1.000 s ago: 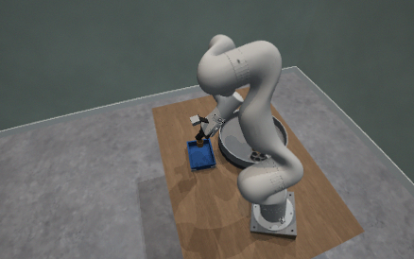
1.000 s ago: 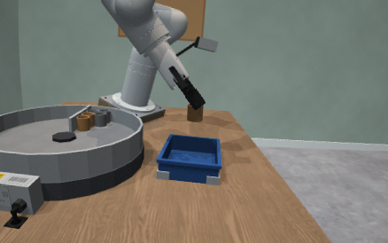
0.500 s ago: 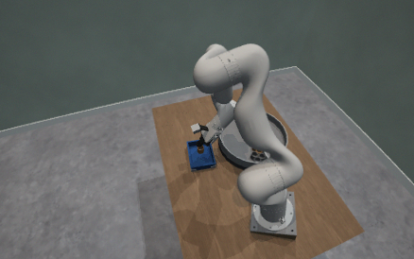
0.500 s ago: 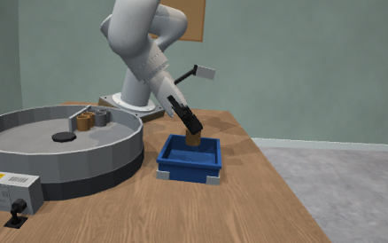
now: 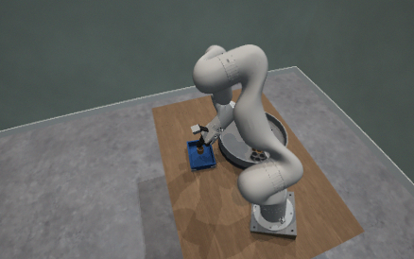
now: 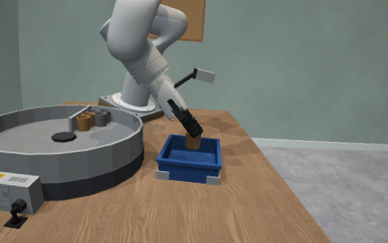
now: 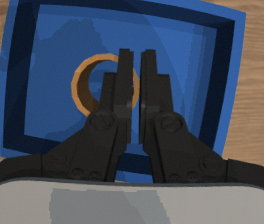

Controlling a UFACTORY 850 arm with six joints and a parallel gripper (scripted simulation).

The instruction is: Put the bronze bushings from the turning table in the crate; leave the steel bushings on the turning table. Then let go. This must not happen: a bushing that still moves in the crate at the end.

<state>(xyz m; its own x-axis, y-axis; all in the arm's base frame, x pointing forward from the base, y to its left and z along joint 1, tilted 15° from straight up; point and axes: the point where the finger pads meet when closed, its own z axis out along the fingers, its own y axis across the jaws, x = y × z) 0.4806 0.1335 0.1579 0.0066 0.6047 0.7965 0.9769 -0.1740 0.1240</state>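
Now: hand 2 cm past the blue crate and 9 cm above it. Also, from my hand: turning table (6 cm behind, 33 cm to the right, 6 cm below).
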